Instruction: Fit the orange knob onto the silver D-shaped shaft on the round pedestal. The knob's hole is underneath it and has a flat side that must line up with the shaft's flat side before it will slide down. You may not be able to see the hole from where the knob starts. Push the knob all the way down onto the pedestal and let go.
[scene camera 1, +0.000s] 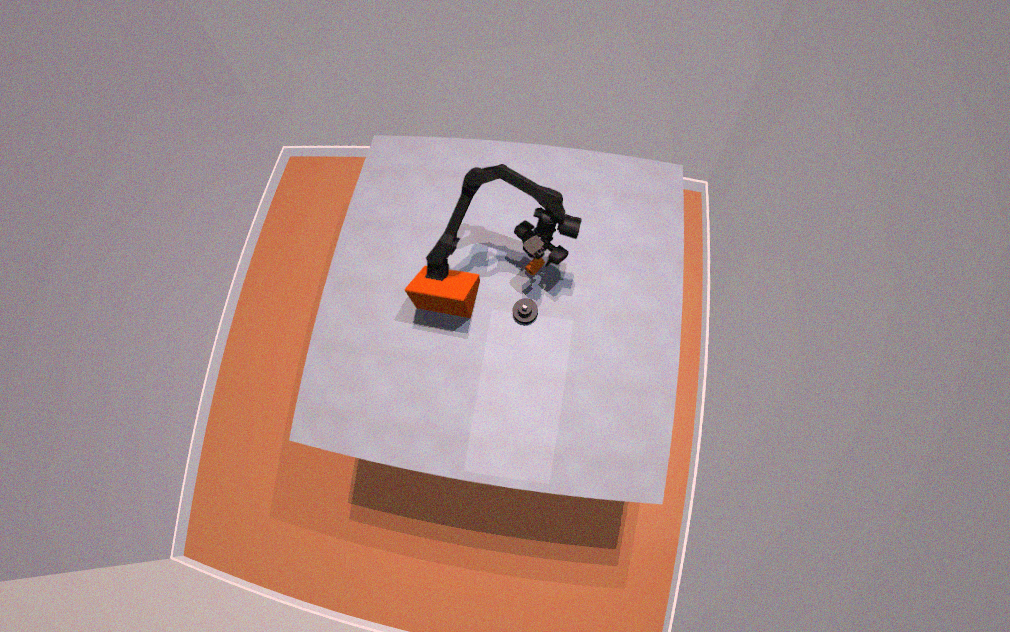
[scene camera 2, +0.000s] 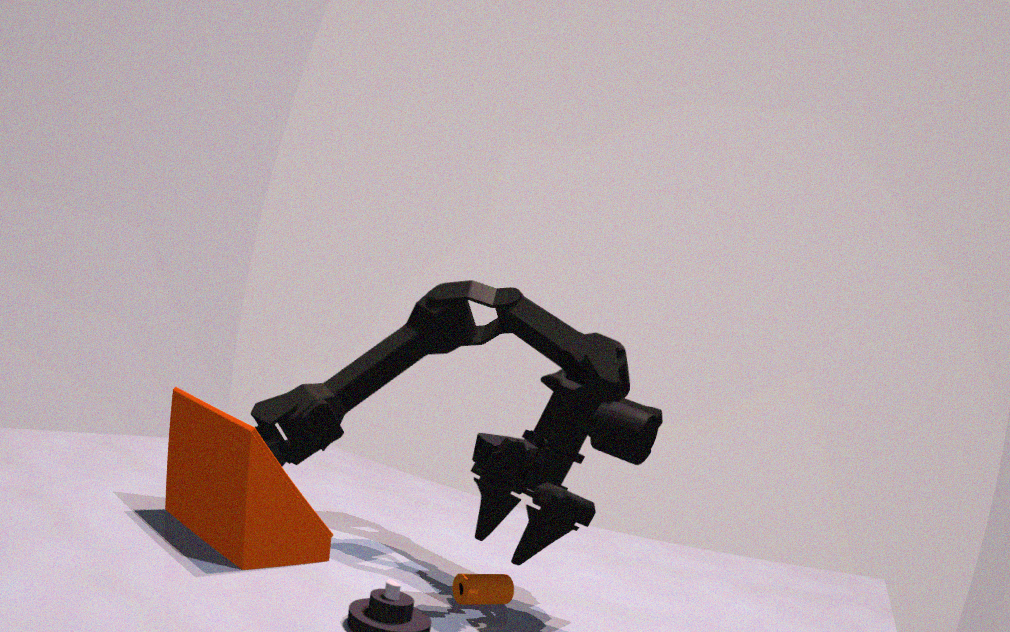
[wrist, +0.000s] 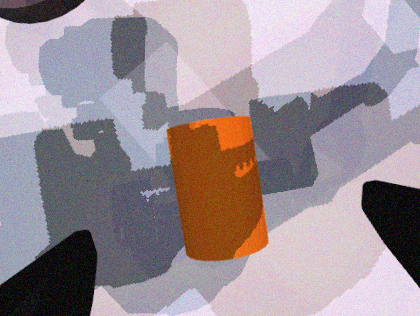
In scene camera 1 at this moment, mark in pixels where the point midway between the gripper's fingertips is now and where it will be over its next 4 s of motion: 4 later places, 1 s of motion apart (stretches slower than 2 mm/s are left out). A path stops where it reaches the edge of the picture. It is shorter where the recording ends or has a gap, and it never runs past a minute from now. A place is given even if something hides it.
My gripper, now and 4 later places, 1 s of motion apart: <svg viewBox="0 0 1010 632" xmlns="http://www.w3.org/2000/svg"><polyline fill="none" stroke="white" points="536,258 536,264 535,265 532,267 530,270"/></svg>
